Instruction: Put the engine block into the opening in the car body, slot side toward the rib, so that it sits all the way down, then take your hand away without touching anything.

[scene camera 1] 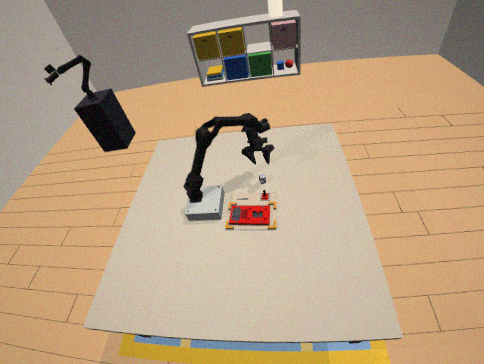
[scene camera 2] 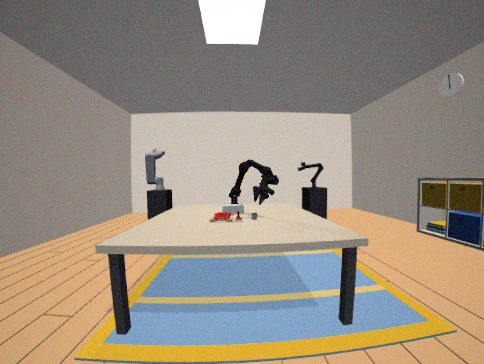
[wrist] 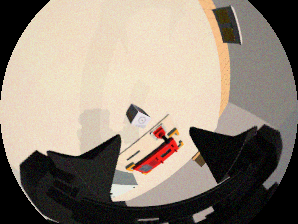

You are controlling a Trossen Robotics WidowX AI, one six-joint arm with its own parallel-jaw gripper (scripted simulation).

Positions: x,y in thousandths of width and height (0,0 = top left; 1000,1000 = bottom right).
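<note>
Wrist: gripper (wrist: 525,600) open and empty. Scene camera 1: a red car body (scene camera 1: 497,592) is visible.
</note>
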